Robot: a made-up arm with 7 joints.
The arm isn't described. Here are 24 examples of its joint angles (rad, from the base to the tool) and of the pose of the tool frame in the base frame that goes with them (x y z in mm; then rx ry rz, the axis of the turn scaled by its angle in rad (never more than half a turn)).
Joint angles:
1: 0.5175 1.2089 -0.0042 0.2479 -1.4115 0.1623 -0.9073
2: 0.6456 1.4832 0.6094 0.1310 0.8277 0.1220 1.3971
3: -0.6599 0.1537 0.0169 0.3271 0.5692 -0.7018 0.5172
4: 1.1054 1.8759 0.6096 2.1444 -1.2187 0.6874 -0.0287
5: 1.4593 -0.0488 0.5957 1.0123 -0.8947 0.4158 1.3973
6: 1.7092 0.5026 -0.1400 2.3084 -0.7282 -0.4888 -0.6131
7: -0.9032 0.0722 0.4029 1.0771 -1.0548 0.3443 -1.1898
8: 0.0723 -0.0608 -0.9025 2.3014 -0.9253 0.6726 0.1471
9: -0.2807 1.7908 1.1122 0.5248 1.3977 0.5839 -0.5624
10: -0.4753 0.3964 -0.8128 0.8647 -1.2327 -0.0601 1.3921
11: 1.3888 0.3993 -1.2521 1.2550 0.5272 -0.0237 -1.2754
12: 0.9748 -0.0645 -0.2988 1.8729 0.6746 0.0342 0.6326
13: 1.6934 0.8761 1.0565 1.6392 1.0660 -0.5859 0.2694
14: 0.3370 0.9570 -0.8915 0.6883 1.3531 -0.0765 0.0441
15: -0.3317 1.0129 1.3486 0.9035 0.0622 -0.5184 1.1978
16: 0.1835 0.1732 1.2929 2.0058 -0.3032 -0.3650 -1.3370
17: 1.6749 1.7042 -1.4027 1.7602 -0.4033 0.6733 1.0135
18: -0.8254 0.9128 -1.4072 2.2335 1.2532 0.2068 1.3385
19: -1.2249 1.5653 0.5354 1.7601 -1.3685 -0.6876 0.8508
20: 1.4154 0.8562 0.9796 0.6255 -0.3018 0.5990 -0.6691
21: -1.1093 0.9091 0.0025 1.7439 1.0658 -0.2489 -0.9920
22: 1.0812 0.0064 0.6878 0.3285 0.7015 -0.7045 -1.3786
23: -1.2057 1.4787 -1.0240 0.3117 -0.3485 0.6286 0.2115
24: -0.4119 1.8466 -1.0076 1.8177 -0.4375 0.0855 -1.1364
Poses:
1: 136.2 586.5 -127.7 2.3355 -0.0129 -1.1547
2: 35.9 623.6 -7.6 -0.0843 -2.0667 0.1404
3: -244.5 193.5 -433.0 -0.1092 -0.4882 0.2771
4: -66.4 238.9 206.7 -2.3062 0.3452 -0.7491
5: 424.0 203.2 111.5 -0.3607 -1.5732 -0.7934
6: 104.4 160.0 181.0 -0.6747 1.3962 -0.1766
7: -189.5 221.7 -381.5 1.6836 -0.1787 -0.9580
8: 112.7 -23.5 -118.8 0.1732 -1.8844 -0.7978
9: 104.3 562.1 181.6 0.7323 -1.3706 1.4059
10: -99.2 167.7 -450.0 -0.9136 1.1270 -1.9641
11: 411.3 66.8 -7.6 0.6558 -2.3171 0.2284
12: 291.9 38.8 50.0 -1.3656 -2.5036 -1.0569
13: 8.8 448.2 112.3 -0.2036 1.5324 -0.3948
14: 202.2 427.0 -305.5 0.2392 -0.8786 0.2767
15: 11.3 567.2 -86.8 0.6752 -1.2529 -0.6432
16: 83.0 342.1 -140.7 -1.8375 1.2696 -1.5120
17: 178.8 385.5 55.9 1.0449 -0.3156 -0.8562
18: -148.0 124.9 -175.9 -2.6044 0.3913 0.5242
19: 169.2 359.3 -141.0 0.2321 0.8603 -2.9239
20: 232.3 540.7 37.9 0.7394 -0.9910 1.7886
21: -36.4 310.6 -265.6 0.7718 -0.6563 0.5229
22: 465.6 165.3 -184.5 0.3385 -0.3675 2.3926
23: -84.9 607.6 -70.9 0.8167 2.1128 -1.7262
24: 60.8 387.6 -151.9 0.8633 -1.2567 -1.8898
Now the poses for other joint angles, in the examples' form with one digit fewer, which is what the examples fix.
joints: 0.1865 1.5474 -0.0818 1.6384 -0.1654 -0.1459 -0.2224
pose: 224 385 17 1.434 -1.556 -1.306
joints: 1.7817 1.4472 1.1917 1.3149 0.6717 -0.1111 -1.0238
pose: -172 480 46 0.174 1.005 -1.568
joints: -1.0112 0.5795 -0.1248 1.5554 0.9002 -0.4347 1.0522
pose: -99 251 -325 -1.074 -0.983 -0.175
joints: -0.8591 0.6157 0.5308 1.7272 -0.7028 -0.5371 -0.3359
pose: 20 352 -236 0.981 -1.396 -1.181
